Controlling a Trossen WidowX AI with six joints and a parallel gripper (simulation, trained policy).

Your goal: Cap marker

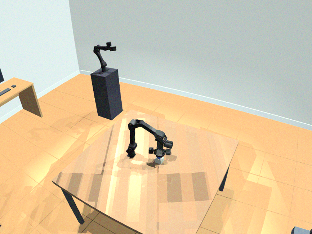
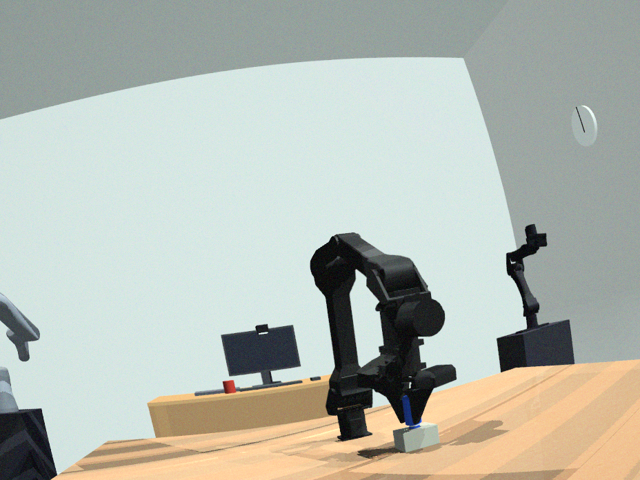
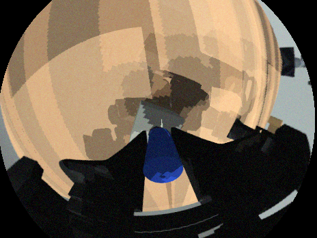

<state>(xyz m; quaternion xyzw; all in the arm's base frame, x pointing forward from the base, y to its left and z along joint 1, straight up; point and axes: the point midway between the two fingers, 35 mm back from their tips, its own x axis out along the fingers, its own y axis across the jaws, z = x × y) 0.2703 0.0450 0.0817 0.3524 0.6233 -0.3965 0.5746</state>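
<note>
Now: the blue cap 20 mm above my gripper tip and 10 mm to the left of it. From my gripper tip the other things lie so: blue marker (20 mm above, 10 mm to the left); holder block (30 mm below, 10 mm to the left).
</note>
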